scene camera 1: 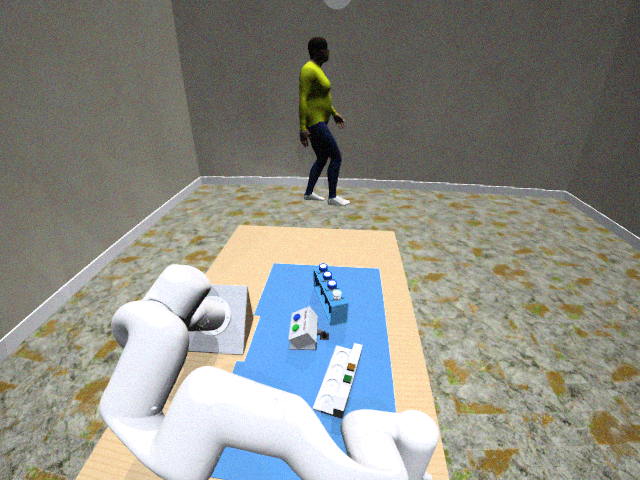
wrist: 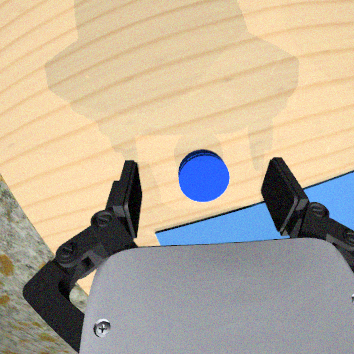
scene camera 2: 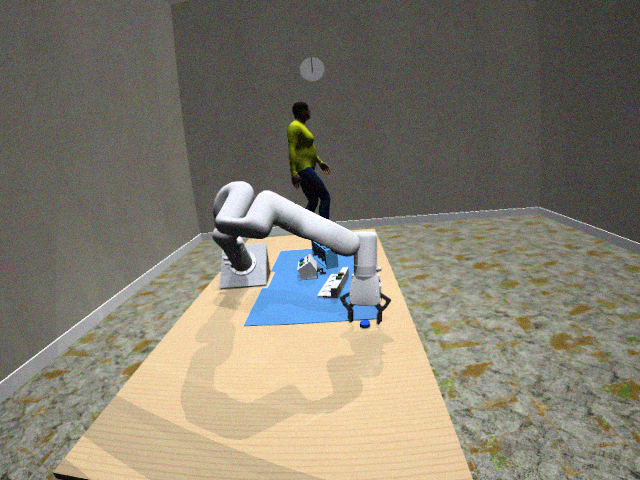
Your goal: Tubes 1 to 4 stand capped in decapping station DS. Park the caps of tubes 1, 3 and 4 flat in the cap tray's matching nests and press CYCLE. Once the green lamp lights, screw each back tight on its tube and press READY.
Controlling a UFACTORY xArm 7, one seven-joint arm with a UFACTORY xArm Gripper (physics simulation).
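Frame: origin at the arm's base, x back, y down, z right, level; millimetres.
Seen in the pictures: gripper, between the fingertips: (wrist: 203,175) (scene camera 2: 364,322); arm's base, origin of its link: (scene camera 1: 212,315) (scene camera 2: 243,263).
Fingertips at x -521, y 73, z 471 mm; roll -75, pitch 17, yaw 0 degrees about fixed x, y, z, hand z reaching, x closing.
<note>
Offsets run from my fingertips to a thing's top centre. "pt": to the spot under its first point. Level surfaces: height alone.
A blue cap @(dx -1, dy +0, dz -3 mm) (scene camera 2: 364,324) (wrist: 204,177) lies on the bare wood just beyond the mat's edge, its plain blue face up. My gripper (scene camera 2: 364,318) (wrist: 203,175) is open and empty above it, with one finger on either side of the cap in the wrist view. Station DS @(dx +152, dy -92, dz -656 mm) (scene camera 1: 338,313) (scene camera 2: 330,260) is a blue rack; three blue caps show along its top, and the position nearest the cap tray shows a white top @(dy -108 mm) (scene camera 1: 337,293). The white cap tray (scene camera 1: 357,353) (scene camera 2: 325,293) has round nests in which I see no caps. A green square @(pt dx +81, dy -42, dz -308 mm) (scene camera 1: 347,378) is on its raised strip; whether it is lit is unclear.
A grey-white button box @(dx +225, dy -73, dz -492 mm) (scene camera 1: 302,341) (scene camera 2: 309,272) with a blue and a green button stands on the blue mat @(dy +11 mm) (scene camera 1: 276,361) (scene camera 2: 279,310), between the robot base (scene camera 1: 235,330) (scene camera 2: 242,280) and the rack. A small dark part @(pt dx +157, dy +2, dz -492 mm) (scene camera 1: 324,335) lies beside it. A person (scene camera 1: 316,98) (scene camera 2: 302,149) stands beyond the table.
</note>
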